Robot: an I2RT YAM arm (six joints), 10 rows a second.
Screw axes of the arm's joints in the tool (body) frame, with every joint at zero. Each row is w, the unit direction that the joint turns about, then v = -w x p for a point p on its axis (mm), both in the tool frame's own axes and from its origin. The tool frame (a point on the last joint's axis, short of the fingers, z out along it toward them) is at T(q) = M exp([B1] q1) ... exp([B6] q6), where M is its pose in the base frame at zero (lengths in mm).
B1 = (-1, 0, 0, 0.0, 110.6, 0.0)
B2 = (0, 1, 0, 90.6, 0.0, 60.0)
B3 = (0, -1, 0, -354.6, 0.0, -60.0)
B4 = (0, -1, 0, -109.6, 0.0, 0.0)
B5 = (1, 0, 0, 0.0, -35.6, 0.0)
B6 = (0, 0, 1, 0.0, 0.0, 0.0)
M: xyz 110.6 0.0 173.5 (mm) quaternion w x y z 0.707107 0 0.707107 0
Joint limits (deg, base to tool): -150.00..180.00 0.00..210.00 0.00..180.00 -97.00..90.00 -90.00..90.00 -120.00..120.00
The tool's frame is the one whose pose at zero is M.
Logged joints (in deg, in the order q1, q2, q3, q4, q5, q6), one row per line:
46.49 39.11 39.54 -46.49 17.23 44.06
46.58 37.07 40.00 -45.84 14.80 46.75
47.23 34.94 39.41 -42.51 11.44 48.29
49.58 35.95 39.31 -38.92 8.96 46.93
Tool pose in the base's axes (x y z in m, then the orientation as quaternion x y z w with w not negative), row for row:
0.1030 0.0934 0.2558 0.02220 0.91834 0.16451 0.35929
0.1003 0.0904 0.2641 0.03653 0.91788 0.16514 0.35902
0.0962 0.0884 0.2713 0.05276 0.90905 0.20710 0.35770
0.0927 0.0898 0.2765 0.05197 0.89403 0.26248 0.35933
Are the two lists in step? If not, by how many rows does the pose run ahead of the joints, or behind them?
The pose runs 1 row behind the joints: the pose in row i belongs to the joints in row i - 1.
